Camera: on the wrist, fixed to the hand. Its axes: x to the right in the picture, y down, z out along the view.
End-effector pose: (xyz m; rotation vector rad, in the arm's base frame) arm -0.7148 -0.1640 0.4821 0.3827 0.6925 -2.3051
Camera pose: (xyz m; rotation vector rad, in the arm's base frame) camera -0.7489 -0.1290 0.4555 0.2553 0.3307 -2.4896
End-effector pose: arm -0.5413 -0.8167 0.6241 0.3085 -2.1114 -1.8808
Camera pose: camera -0.5451 -0.8635 0.5943 0.3075 -2.5098 -1.7450
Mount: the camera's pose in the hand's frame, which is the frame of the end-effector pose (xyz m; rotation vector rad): 0.0177 -0.0354 -0.0391 0.2577 -0.1826 -0.0949
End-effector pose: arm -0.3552 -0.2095 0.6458 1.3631 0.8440 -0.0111
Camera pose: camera -0.3795 -0.1771 0.6077 1.5350 0.7706 -0.3232
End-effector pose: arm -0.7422 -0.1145 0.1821 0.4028 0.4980 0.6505
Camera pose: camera -0.7350 -0.1209 0.1273 0.6715 0.4248 0.4534
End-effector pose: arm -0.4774 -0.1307 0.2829 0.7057 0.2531 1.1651
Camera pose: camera -0.4645 -0.1075 0.2340 1.0103 0.2824 0.9798
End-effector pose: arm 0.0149 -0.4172 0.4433 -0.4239 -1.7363 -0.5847
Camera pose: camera 0.0214 -0.4693 0.4618 -0.2191 -1.9855 -0.3908
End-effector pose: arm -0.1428 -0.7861 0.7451 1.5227 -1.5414 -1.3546
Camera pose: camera -0.0974 -0.8071 0.7208 1.6828 -1.8366 -1.4253
